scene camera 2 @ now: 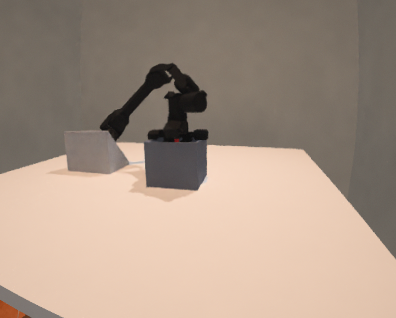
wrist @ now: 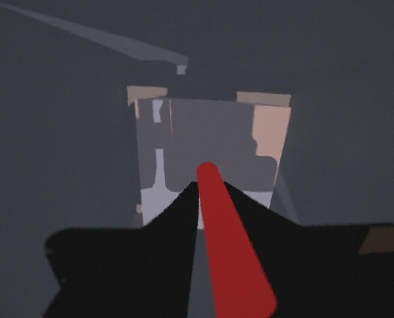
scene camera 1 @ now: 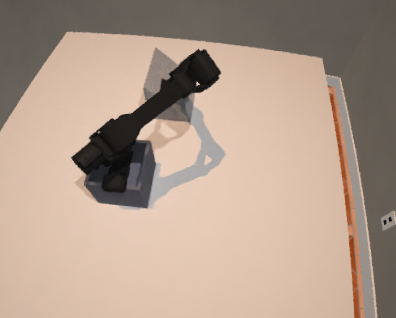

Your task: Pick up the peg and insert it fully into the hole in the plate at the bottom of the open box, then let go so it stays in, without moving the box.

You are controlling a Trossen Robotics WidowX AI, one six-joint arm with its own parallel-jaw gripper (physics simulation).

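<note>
My gripper (scene camera 1: pixel 125 174), also (wrist: pixel 208 188). Dark blue-grey box (scene camera 2: pixel 173 165), (wrist: pixel 77 77), (scene camera 1: pixel 134 196). Plate (wrist: pixel 245 140). Scene camera 2 misses the plate, hidden by the dark blue-grey box.
</note>
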